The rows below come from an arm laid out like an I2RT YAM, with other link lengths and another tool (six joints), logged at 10 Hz.
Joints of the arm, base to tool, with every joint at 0 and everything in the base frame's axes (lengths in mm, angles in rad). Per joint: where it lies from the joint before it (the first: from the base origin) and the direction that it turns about. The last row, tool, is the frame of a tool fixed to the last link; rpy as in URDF.
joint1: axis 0 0 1 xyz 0 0 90.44
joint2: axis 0 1 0 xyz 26.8 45.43 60.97
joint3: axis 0 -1 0 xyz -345.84 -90.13 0
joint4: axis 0 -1 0 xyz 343 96.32 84
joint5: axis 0 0 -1 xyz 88.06 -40.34 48.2
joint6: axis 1 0 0 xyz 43.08 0 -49
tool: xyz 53 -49 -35 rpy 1.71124 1.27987 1.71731
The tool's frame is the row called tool.
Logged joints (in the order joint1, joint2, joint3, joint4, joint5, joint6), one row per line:
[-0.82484, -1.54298, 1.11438, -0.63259, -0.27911, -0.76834]
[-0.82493, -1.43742, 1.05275, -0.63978, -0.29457, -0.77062]
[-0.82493, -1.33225, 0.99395, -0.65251, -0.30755, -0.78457]
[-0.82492, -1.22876, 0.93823, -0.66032, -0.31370, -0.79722]
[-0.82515, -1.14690, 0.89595, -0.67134, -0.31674, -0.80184]
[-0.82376, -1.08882, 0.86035, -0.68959, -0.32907, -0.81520]
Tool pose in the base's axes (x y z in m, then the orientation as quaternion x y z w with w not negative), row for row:
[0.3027, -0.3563, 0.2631, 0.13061, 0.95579, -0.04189, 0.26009]
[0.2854, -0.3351, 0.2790, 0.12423, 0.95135, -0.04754, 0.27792]
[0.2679, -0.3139, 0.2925, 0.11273, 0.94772, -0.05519, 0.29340]
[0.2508, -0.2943, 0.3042, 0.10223, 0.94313, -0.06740, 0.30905]
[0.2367, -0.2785, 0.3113, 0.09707, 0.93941, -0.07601, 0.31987]
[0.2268, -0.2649, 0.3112, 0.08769, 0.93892, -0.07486, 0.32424]
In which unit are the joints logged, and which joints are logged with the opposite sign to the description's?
The joints are logged in radians. Opposite sign: joint2.
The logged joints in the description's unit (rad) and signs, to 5 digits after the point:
[-0.82484, 1.54298, 1.11438, -0.63259, -0.27911, -0.76834]
[-0.82493, 1.43742, 1.05275, -0.63978, -0.29457, -0.77062]
[-0.82493, 1.33225, 0.99395, -0.65251, -0.30755, -0.78457]
[-0.82492, 1.22876, 0.93823, -0.66032, -0.31370, -0.79722]
[-0.82515, 1.14690, 0.89595, -0.67134, -0.31674, -0.80184]
[-0.82376, 1.08882, 0.86035, -0.68959, -0.32907, -0.81520]

